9 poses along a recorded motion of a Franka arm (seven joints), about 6.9 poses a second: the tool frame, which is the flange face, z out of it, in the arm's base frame.
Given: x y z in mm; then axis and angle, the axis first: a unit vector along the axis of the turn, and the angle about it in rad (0 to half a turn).
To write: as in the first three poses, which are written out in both.
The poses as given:
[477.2, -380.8, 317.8, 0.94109, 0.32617, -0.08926, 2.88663]
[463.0, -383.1, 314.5, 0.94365, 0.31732, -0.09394, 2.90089]
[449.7, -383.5, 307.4, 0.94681, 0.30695, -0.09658, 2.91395]
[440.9, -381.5, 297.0, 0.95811, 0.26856, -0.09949, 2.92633]
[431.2, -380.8, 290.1, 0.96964, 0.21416, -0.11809, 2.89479]
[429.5, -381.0, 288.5, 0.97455, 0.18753, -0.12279, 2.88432]
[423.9, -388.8, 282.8, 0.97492, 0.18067, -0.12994, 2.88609]
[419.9, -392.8, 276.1, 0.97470, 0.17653, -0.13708, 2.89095]
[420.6, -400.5, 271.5, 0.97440, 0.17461, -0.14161, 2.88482]
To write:
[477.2, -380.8, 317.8, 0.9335, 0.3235, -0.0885, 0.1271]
[463.0, -383.1, 314.5, 0.9368, 0.3150, -0.0933, 0.1201]
[449.7, -383.5, 307.4, 0.9407, 0.3050, -0.0960, 0.1136]
[440.9, -381.5, 297.0, 0.9526, 0.2670, -0.0989, 0.1074]
[431.2, -380.8, 290.1, 0.9623, 0.2125, -0.1172, 0.1231]
[429.5, -381.0, 288.5, 0.9665, 0.1860, -0.1218, 0.1283]
[423.9, -388.8, 282.8, 0.9670, 0.1792, -0.1289, 0.1274]
[419.9, -392.8, 276.1, 0.9671, 0.1751, -0.1360, 0.1250]
[420.6, -400.5, 271.5, 0.9664, 0.1732, -0.1404, 0.1280]

